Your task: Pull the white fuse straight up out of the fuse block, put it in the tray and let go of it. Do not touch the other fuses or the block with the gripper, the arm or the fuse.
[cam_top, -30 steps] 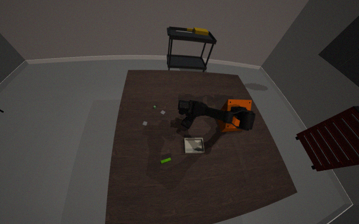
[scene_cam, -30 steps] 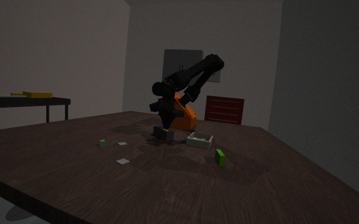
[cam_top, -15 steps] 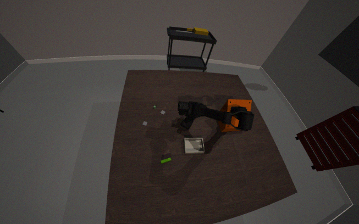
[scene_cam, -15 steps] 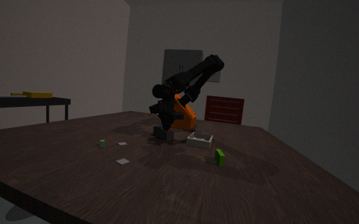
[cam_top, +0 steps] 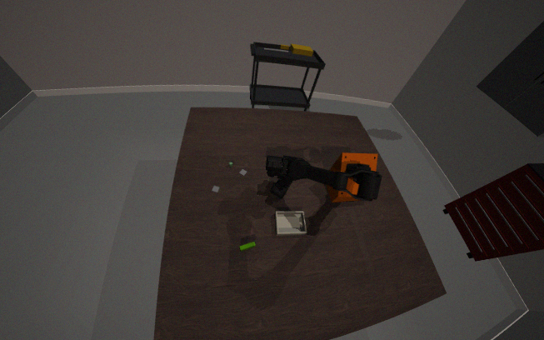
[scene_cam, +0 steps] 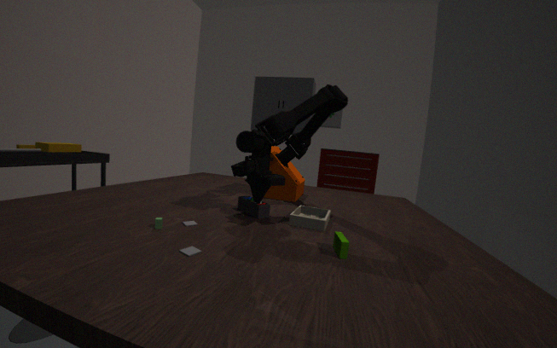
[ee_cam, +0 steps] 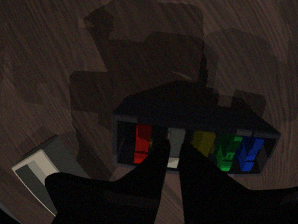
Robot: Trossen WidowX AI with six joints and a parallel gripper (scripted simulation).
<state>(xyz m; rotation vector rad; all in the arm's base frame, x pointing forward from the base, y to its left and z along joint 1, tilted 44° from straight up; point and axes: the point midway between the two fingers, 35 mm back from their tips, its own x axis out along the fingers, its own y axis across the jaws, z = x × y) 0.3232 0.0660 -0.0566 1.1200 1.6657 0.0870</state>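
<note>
Right now my gripper tip is 2 cm to the left of the yellow fuse, 1 cm past it and 1 cm above it. The rest, counted from my gripper tip: red fuse: 2 cm to the left, 1 cm below, 1 cm ahead; then green fuse: 3 cm to the right, 3 cm behind, 1 cm below; then white fuse: 1 cm below.
</note>
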